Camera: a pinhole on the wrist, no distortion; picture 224 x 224 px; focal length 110.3 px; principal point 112.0 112.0 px. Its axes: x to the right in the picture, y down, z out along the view. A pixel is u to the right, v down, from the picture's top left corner.
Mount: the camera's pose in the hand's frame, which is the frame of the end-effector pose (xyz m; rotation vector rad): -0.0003 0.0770 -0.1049 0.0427 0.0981 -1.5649
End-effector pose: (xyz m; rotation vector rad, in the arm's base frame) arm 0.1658 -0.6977 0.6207 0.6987 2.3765 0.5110
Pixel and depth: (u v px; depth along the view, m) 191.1 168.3 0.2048
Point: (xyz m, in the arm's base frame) 0.1115 -0.6850 0.4667
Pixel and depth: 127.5 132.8 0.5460
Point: 0.3405 -0.5835 0.2246
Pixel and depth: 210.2 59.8 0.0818
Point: 0.1707 -0.7266 0.6562
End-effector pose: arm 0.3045 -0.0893 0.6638 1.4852 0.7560 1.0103
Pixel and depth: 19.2 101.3 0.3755
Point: 0.5356 -0.2984 1.0110
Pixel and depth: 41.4 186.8 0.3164
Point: 0.5798 -0.0266 0.9517
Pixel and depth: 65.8 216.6 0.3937
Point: 0.7132 0.0942 0.9380
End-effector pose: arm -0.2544 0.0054 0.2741 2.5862 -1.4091 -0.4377
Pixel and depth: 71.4 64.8 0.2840
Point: -0.4979 0.0149 0.1566
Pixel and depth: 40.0 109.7 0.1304
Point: -0.3835 -0.0772 0.2851
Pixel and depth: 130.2 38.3 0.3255
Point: -0.4278 0.1815 0.0991
